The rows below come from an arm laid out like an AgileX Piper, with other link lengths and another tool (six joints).
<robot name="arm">
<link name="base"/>
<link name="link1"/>
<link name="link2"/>
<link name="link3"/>
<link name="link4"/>
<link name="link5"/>
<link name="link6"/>
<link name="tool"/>
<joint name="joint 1" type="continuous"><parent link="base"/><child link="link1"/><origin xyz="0 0 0.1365"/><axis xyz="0 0 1"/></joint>
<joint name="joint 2" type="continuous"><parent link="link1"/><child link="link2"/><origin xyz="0 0 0"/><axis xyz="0 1 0"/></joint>
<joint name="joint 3" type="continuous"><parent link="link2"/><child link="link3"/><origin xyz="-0.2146 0 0.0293"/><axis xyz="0 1 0"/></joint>
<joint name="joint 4" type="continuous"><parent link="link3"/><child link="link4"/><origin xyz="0.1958 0 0.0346"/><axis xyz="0.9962 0 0.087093"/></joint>
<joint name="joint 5" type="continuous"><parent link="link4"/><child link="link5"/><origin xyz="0 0 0"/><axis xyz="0 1 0"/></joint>
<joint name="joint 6" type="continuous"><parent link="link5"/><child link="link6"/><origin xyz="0.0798 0 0.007"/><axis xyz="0.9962 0 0.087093"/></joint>
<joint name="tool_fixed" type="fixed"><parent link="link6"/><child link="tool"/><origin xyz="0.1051 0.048 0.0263" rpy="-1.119 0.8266 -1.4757"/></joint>
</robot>
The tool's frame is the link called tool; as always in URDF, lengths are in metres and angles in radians. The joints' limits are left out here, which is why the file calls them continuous.
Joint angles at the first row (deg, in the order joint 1, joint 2, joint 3, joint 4, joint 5, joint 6):
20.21, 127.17, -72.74, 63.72, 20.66, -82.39
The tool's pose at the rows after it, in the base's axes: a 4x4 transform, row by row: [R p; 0 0 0 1], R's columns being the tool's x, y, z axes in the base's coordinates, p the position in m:
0.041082, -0.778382, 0.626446, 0.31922; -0.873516, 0.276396, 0.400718, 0.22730; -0.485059, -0.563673, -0.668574, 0.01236; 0, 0, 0, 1
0.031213, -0.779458, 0.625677, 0.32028; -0.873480, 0.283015, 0.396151, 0.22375; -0.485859, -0.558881, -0.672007, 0.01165; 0, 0, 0, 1
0.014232, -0.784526, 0.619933, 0.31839; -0.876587, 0.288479, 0.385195, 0.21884; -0.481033, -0.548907, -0.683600, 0.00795; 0, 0, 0, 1
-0.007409, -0.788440, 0.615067, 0.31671; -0.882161, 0.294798, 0.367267, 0.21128; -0.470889, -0.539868, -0.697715, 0.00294; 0, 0, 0, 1
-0.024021, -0.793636, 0.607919, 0.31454; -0.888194, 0.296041, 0.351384, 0.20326; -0.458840, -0.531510, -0.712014, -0.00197; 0, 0, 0, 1
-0.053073, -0.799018, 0.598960, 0.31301; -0.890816, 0.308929, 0.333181, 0.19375; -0.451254, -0.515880, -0.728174, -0.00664; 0, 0, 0, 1
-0.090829, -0.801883, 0.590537, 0.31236; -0.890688, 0.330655, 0.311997, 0.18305; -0.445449, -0.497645, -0.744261, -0.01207; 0, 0, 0, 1
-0.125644, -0.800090, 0.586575, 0.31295; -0.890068, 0.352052, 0.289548, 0.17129; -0.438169, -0.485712, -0.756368, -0.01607; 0, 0, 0, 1
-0.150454, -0.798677, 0.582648, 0.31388; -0.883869, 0.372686, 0.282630, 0.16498; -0.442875, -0.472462, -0.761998, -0.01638; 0, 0, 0, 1
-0.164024, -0.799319, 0.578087, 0.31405; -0.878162, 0.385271, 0.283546, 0.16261; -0.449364, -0.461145, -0.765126, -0.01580; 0, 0, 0, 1
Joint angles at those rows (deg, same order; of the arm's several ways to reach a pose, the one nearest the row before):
19.26, 127.23, -72.74, 63.71, 21.39, -82.15
18.59, 127.28, -72.61, 63.62, 21.67, -82.11
18.00, 127.28, -71.66, 63.62, 21.60, -82.11
17.09, 127.28, -70.45, 63.40, 21.27, -82.11
16.08, 127.28, -69.34, 62.74, 21.13, -82.05
14.66, 127.34, -68.24, 62.17, 21.28, -81.67
12.94, 127.66, -67.19, 62.17, 21.37, -81.62
11.02, 127.79, -66.28, 61.89, 21.37, -81.56
9.68, 127.79, -65.98, 61.90, 22.00, -81.34
8.99, 127.79, -65.93, 61.90, 22.69, -81.07

